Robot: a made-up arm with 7 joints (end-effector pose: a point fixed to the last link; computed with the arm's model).
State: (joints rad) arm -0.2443 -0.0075 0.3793 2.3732 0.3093 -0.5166 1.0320
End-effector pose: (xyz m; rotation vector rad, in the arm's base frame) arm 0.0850 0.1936 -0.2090 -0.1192 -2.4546 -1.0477
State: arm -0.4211 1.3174 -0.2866 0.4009 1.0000 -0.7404 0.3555
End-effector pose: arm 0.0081 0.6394 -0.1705 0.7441 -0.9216 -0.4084
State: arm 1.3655 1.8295 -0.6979 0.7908 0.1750 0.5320 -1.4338
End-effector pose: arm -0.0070 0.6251 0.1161 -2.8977 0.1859 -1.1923
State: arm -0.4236 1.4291 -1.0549 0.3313 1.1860 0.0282 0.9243
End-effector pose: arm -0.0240 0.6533 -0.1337 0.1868 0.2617 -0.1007
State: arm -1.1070 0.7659 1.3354 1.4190 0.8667 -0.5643 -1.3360
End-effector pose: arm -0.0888 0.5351 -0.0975 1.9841 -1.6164 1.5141
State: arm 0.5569 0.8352 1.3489 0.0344 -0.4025 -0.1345 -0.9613
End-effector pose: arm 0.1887 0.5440 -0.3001 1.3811 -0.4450 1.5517
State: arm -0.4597 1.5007 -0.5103 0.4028 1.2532 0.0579 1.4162
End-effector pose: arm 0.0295 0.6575 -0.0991 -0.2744 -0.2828 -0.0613
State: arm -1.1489 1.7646 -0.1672 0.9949 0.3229 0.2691 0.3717
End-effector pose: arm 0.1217 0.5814 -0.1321 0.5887 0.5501 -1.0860
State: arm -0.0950 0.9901 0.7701 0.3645 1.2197 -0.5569 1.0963
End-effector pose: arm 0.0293 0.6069 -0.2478 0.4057 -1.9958 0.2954
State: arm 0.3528 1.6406 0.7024 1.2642 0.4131 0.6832 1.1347
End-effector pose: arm 0.0875 0.5244 0.1962 0.4159 -1.3649 -0.4571
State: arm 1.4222 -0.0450 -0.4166 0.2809 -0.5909 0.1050 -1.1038
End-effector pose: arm 0.5283 0.0952 -0.0263 1.5290 -1.9178 0.1153
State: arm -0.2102 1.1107 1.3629 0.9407 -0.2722 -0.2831 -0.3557
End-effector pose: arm 0.0222 0.6188 -0.0605 2.0687 -1.3297 0.3881
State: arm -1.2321 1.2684 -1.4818 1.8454 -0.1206 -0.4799 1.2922
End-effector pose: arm -0.2490 0.3449 -0.1064 -2.6420 0.6261 -0.7914
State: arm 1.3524 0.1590 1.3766 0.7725 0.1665 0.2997 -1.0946
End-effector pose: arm 0.4445 0.3569 -0.0702 -0.0949 -0.5460 2.1033
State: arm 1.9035 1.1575 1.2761 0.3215 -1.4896 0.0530 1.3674
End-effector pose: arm 0.1394 0.6482 0.0682 0.1375 -1.7100 0.0587
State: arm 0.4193 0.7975 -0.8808 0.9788 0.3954 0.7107 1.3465
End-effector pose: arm 0.2643 0.3683 -0.3257 -0.8044 0.1079 -0.5780
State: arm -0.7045 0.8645 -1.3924 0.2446 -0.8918 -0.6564 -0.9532
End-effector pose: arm -0.2402 0.5132 -0.2962 -0.5018 -0.2452 -1.9279
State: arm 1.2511 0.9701 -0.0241 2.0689 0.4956 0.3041 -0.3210
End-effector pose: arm 0.1845 0.3306 0.1295 0.7163 -2.8830 -0.0629
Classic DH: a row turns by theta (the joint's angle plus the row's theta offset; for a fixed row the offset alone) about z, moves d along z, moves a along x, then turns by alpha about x. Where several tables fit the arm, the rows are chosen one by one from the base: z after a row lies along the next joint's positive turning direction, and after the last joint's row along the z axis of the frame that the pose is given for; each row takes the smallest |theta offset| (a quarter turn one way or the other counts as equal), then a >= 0, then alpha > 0; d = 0 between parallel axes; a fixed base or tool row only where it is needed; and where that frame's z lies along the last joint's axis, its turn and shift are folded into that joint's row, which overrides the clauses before.
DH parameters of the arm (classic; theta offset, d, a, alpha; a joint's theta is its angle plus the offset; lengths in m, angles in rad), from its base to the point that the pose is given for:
base (fixed): 0 0 0 1.5708
joint 1: 1.5708 -0.142 0 1.5708
joint 2: 1.5708 0 0 1.5708
joint 3: 1.5708 -0.33 0 1.5708
joint 4: 0 0 0 -1.5708
joint 5: 0 -0.206 0 -1.5708
joint 6: -1.5708 0 0 1.5708
joint 7: 1.5708 0 0 1.5708
tool (fixed): -1.5708 0 0 0

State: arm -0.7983 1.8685 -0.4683 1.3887 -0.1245 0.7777 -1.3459
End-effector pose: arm 0.1407 0.5200 -0.1153 2.1700 -0.6565 -1.9563
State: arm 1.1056 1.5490 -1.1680 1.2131 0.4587 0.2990 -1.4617
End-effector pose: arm 0.2004 0.5402 -0.0159 2.3832 -1.2139 0.3168
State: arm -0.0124 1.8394 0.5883 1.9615 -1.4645 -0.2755 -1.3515
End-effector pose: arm 0.1605 0.3565 0.1667 -0.9442 0.9092 0.9966
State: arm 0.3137 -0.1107 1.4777 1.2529 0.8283 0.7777 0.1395
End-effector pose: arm 0.1449 0.2921 -0.3877 -0.7144 -1.1813 1.7836
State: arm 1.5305 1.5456 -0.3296 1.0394 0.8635 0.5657 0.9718
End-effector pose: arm 0.0751 0.5748 0.1651 0.0792 -1.8934 -0.2795
